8 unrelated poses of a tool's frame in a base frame.
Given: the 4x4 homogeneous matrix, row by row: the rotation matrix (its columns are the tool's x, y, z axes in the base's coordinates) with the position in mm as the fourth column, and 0 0 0 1 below. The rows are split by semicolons.
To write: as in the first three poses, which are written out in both.
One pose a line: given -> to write
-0.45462 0.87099 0.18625 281.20; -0.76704 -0.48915 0.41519 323.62; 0.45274 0.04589 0.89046 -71.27; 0 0 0 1 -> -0.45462 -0.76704 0.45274 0.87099 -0.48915 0.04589 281.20 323.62 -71.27
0.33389 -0.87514 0.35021 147.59; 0.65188 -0.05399 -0.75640 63.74; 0.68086 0.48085 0.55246 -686.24; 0 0 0 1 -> 0.33389 0.65188 0.68086 -0.87514 -0.05399 0.48085 147.59 63.74 -686.24
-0.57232 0.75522 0.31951 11.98; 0.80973 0.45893 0.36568 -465.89; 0.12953 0.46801 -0.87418 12.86; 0 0 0 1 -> -0.57232 0.80973 0.12953 0.75522 0.45893 0.46801 11.98 -465.89 12.86
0.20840 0.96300 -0.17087 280.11; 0.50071 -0.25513 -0.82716 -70.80; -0.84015 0.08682 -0.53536 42.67; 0 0 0 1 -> 0.20840 0.50071 -0.84015 0.96300 -0.25513 0.08682 280.11 -70.80 42.67
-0.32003 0.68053 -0.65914 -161.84; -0.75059 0.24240 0.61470 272.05; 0.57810 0.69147 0.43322 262.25; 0 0 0 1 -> -0.32003 -0.75059 0.57810 0.68053 0.24240 0.69147 -161.84 272.05 262.25
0.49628 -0.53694 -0.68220 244.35; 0.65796 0.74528 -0.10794 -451.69; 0.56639 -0.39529 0.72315 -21.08; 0 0 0 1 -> 0.49628 0.65796 0.56639 -0.53694 0.74528 -0.39529 244.35 -451.69 -21.08
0.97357 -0.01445 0.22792 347.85; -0.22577 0.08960 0.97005 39.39; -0.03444 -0.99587 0.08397 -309.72; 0 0 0 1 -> 0.97357 -0.22577 -0.03444 -0.01445 0.08960 -0.99587 347.85 39.39 -309.72
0.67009 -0.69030 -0.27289 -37.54; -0.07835 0.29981 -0.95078 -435.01; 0.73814 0.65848 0.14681 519.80; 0 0 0 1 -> 0.67009 -0.07835 0.73814 -0.69030 0.29981 0.65848 -37.54 -435.01 519.80
